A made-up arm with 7 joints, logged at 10 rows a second.
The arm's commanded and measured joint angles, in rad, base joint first. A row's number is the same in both.
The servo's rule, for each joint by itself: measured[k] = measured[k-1] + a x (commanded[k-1-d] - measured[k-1]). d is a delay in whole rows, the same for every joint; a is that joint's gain. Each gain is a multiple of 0.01, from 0.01 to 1. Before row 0 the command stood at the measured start. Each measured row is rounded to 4 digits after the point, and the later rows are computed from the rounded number. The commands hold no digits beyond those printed.
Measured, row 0: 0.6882 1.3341 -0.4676 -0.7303 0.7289 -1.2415 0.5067
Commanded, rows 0 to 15: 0.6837 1.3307 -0.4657 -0.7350 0.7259 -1.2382 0.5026; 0.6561 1.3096 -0.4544 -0.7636 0.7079 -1.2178 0.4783; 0.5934 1.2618 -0.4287 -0.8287 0.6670 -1.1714 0.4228; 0.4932 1.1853 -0.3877 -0.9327 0.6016 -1.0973 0.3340; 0.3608 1.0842 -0.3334 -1.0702 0.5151 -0.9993 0.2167; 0.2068 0.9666 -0.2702 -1.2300 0.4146 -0.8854 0.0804; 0.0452 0.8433 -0.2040 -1.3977 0.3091 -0.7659 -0.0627; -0.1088 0.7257 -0.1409 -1.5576 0.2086 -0.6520 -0.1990; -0.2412 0.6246 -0.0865 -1.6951 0.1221 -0.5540 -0.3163; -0.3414 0.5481 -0.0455 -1.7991 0.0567 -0.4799 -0.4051; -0.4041 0.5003 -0.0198 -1.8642 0.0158 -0.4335 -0.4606; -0.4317 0.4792 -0.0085 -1.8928 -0.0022 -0.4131 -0.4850; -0.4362 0.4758 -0.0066 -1.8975 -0.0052 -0.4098 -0.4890; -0.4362 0.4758 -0.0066 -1.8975 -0.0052 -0.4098 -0.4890; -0.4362 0.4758 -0.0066 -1.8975 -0.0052 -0.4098 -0.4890; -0.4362 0.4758 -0.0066 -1.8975 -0.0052 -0.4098 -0.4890
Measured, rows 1 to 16: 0.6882 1.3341 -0.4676 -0.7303 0.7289 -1.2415 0.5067; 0.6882 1.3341 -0.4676 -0.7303 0.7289 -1.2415 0.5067; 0.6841 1.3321 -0.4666 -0.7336 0.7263 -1.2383 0.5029; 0.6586 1.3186 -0.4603 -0.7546 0.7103 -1.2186 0.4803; 0.5993 1.2845 -0.4439 -0.8065 0.6726 -1.1733 0.4274; 0.5027 1.2250 -0.4147 -0.8948 0.6108 -1.1003 0.3415; 0.3736 1.1405 -0.3724 -1.0176 0.5275 -1.0033 0.2267; 0.2218 1.0362 -0.3193 -1.1663 0.4293 -0.8901 0.0921; 0.0611 0.9205 -0.2593 -1.3283 0.3247 -0.7709 -0.0503; -0.0935 0.8036 -0.1977 -1.4888 0.2237 -0.6568 -0.1871; -0.2279 0.6962 -0.1399 -1.6332 0.1353 -0.5581 -0.3060; -0.3312 0.6073 -0.0908 -1.7493 0.0669 -0.4830 -0.3972; -0.3975 0.5431 -0.0539 -1.8297 0.0224 -0.4355 -0.4555; -0.4286 0.5048 -0.0303 -1.8739 0.0010 -0.4140 -0.4826; -0.4355 0.4874 -0.0180 -1.8904 -0.0044 -0.4100 -0.4885; -0.4361 0.4804 -0.0121 -1.8954 -0.0051 -0.4098 -0.4890
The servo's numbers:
d 2
a 0.91 0.60 0.52 0.70 0.87 0.96 0.92

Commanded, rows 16 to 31: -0.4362 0.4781 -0.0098 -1.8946 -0.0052 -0.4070 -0.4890; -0.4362 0.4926 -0.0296 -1.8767 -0.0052 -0.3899 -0.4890; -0.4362 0.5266 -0.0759 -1.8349 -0.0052 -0.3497 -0.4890; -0.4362 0.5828 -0.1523 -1.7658 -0.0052 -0.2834 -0.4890; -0.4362 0.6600 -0.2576 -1.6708 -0.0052 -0.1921 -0.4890; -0.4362 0.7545 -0.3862 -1.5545 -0.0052 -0.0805 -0.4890; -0.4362 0.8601 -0.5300 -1.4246 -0.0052 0.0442 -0.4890; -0.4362 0.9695 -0.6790 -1.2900 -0.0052 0.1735 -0.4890; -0.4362 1.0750 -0.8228 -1.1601 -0.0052 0.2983 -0.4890; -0.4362 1.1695 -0.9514 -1.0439 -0.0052 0.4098 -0.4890; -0.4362 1.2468 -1.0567 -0.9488 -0.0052 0.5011 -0.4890; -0.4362 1.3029 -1.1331 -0.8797 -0.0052 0.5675 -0.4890; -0.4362 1.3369 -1.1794 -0.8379 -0.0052 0.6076 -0.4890; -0.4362 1.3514 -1.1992 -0.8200 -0.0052 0.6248 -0.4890; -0.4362 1.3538 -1.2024 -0.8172 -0.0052 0.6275 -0.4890; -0.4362 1.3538 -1.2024 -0.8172 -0.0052 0.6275 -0.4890
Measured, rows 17 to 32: -0.4362 0.4776 -0.0092 -1.8969 -0.0052 -0.4098 -0.4890; -0.4362 0.4765 -0.0078 -1.8973 -0.0052 -0.4098 -0.4890; -0.4362 0.4775 -0.0088 -1.8954 -0.0052 -0.4071 -0.4890; -0.4362 0.4866 -0.0196 -1.8823 -0.0052 -0.3906 -0.4890; -0.4362 0.5106 -0.0489 -1.8491 -0.0052 -0.3513 -0.4890; -0.4362 0.5539 -0.1027 -1.7908 -0.0052 -0.2861 -0.4890; -0.4362 0.6176 -0.1832 -1.7068 -0.0052 -0.1959 -0.4890; -0.4362 0.6997 -0.2888 -1.6002 -0.0052 -0.0851 -0.4890; -0.4362 0.7959 -0.4142 -1.4773 -0.0052 0.0390 -0.4890; -0.4362 0.9001 -0.5519 -1.3462 -0.0052 0.1681 -0.4890; -0.4362 1.0050 -0.6928 -1.2159 -0.0052 0.2931 -0.4890; -0.4362 1.1037 -0.8273 -1.0955 -0.0052 0.4051 -0.4890; -0.4362 1.1896 -0.9466 -0.9928 -0.0052 0.4973 -0.4890; -0.4362 1.2576 -1.0436 -0.9136 -0.0052 0.5647 -0.4890; -0.4362 1.3052 -1.1142 -0.8606 -0.0052 0.6059 -0.4890; -0.4362 1.3329 -1.1584 -0.8322 -0.0052 0.6240 -0.4890
